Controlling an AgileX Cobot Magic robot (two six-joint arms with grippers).
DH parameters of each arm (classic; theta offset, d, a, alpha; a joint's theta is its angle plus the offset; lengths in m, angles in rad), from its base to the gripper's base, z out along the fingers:
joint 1: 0 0.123 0 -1.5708
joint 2: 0.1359 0 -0.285 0
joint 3: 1.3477 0 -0.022 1.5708
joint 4: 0 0.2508 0 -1.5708
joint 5: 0 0 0.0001 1.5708
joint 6: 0 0.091 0 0
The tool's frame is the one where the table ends.
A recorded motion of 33 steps. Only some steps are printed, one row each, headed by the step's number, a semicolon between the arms.
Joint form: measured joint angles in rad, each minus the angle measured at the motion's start. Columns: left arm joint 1, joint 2, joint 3, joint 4, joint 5, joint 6; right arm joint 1, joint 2, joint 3, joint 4, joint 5, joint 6.
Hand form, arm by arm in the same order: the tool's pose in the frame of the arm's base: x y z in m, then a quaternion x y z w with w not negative. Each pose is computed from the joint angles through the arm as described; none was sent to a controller.
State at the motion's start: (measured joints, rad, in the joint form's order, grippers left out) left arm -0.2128 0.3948 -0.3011 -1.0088 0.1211 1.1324; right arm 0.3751 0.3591 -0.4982 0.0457 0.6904 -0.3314
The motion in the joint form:
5: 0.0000 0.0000 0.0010 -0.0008 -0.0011 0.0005; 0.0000 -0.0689 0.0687 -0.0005 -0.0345 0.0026
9: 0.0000 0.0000 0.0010 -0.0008 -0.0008 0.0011; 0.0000 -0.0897 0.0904 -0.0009 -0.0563 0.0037
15: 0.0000 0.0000 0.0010 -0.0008 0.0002 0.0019; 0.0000 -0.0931 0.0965 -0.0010 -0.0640 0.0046
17: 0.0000 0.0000 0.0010 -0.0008 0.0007 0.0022; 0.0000 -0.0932 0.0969 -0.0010 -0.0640 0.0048
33: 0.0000 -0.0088 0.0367 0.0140 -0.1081 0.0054; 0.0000 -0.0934 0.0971 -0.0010 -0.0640 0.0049
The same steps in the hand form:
5: 0.0913 -0.0293 0.2808 0.15752 0.71468 -0.06644 0.67824; 0.0573 0.0253 0.2806 -0.28287 0.79237 0.03377 0.53944
9: 0.0913 -0.0293 0.2808 0.15783 0.71467 -0.06633 0.67819; 0.0559 0.0246 0.2767 -0.28031 0.78724 0.03399 0.54819
15: 0.0913 -0.0293 0.2808 0.15844 0.71472 -0.06634 0.67799; 0.0560 0.0246 0.2756 -0.27940 0.78611 0.03420 0.55027
17: 0.0913 -0.0294 0.2808 0.15870 0.71475 -0.06639 0.67789; 0.0560 0.0246 0.2755 -0.27935 0.78622 0.03426 0.55014
33: 0.0929 -0.0212 0.2746 0.13143 0.70955 -0.02808 0.69172; 0.0559 0.0246 0.2754 -0.27931 0.78623 0.03428 0.55014

